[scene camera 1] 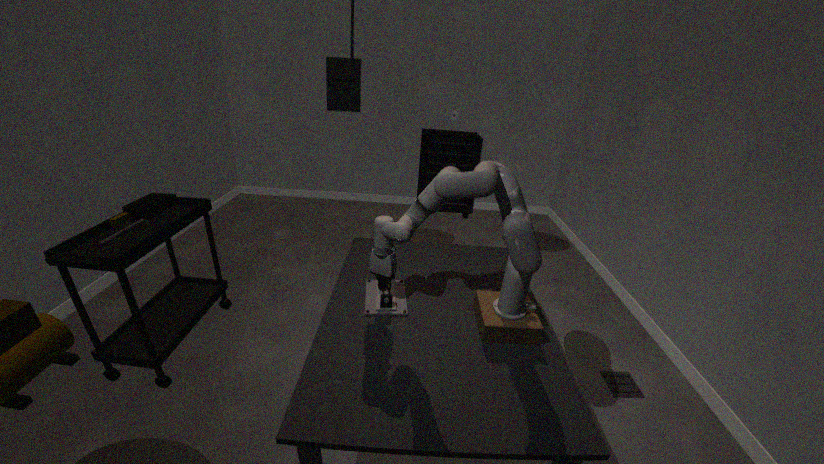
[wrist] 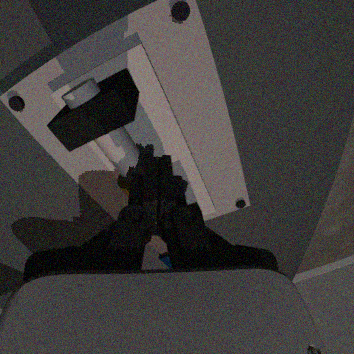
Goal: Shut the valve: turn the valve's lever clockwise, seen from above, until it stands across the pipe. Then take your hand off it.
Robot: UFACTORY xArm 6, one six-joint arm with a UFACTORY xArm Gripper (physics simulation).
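The valve stands on a pale plate (scene camera 1: 372, 305) (wrist: 200, 100) on the table. In the wrist view a black block (wrist: 97, 117) holds one end of its silver pipe (wrist: 119, 146), and a sliver of the brass valve body (wrist: 124, 185) shows left of the fingers. A small blue part (wrist: 165, 260), probably the lever's grip, shows in the gap between the finger linkages. The rest of the lever is hidden behind the fingers, so its angle to the pipe cannot be told. My gripper (scene camera 1: 384, 288) (wrist: 155, 171) is shut and empty, low over the valve; contact with the lever cannot be seen.
The arm's base stands on a wooden block (scene camera 1: 487, 314) at the right of the dark table (scene camera 1: 334, 397). A black cart (scene camera 1: 123, 262) stands left of the table, and a yellow machine (scene camera 1: 34, 348) at the far left. A dark cabinet (scene camera 1: 441, 149) stands behind.
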